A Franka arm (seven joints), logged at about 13 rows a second.
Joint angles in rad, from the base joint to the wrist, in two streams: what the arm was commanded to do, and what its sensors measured. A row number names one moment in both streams.
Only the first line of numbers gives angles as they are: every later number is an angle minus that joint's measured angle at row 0.
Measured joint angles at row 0: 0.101, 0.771, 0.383, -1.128, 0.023, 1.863, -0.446
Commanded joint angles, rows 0 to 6: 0.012, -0.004, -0.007, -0.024, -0.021, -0.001, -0.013; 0.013, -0.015, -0.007, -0.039, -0.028, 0.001, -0.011; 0.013, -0.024, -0.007, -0.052, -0.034, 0.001, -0.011; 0.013, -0.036, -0.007, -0.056, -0.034, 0.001, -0.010; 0.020, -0.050, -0.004, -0.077, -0.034, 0.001, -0.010; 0.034, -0.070, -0.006, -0.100, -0.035, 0.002, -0.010; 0.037, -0.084, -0.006, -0.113, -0.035, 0.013, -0.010
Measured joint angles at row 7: 0.015, -0.017, 0.003, -0.029, -0.025, 0.001, -0.001
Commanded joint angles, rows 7 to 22: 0.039, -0.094, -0.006, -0.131, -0.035, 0.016, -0.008; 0.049, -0.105, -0.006, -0.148, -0.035, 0.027, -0.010; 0.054, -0.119, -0.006, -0.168, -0.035, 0.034, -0.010; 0.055, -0.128, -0.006, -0.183, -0.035, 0.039, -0.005; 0.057, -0.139, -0.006, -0.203, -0.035, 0.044, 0.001; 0.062, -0.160, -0.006, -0.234, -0.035, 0.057, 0.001; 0.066, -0.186, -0.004, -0.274, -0.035, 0.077, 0.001; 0.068, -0.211, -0.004, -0.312, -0.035, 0.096, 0.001; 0.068, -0.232, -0.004, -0.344, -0.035, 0.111, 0.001; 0.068, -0.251, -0.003, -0.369, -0.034, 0.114, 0.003; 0.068, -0.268, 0.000, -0.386, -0.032, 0.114, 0.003; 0.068, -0.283, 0.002, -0.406, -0.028, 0.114, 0.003; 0.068, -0.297, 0.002, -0.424, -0.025, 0.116, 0.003; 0.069, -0.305, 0.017, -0.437, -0.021, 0.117, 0.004; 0.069, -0.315, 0.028, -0.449, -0.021, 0.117, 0.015; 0.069, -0.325, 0.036, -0.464, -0.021, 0.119, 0.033
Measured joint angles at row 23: 0.066, -0.267, 0.023, -0.390, -0.028, 0.099, 0.004
